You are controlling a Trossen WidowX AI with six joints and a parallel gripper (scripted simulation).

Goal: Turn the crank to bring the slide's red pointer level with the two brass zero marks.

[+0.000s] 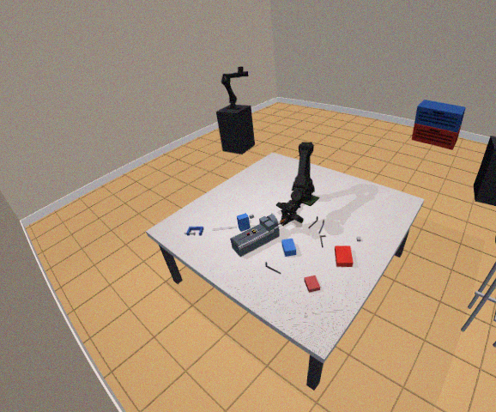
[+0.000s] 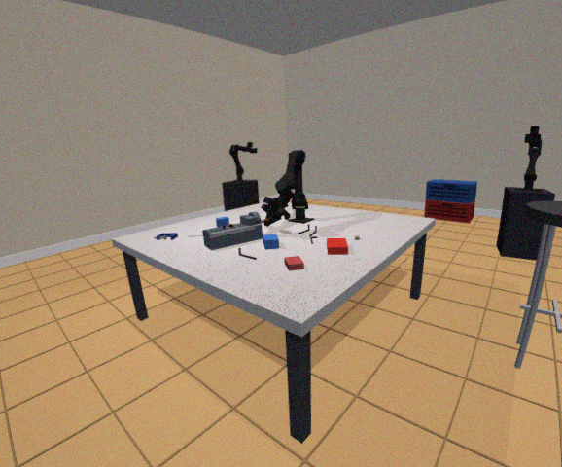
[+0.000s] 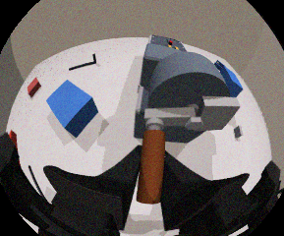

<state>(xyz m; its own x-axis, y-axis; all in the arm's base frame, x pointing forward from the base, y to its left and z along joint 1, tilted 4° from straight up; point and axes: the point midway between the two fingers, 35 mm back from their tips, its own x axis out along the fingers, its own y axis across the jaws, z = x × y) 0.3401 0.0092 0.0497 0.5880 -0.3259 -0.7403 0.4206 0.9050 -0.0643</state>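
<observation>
The brown crank handle is 20 mm behind my gripper tip, 20 mm above it and 10 mm to the left of it. From my gripper tip the other things lie so: red pointer 170 mm ahead, 110 mm to the right, 30 mm above.
</observation>
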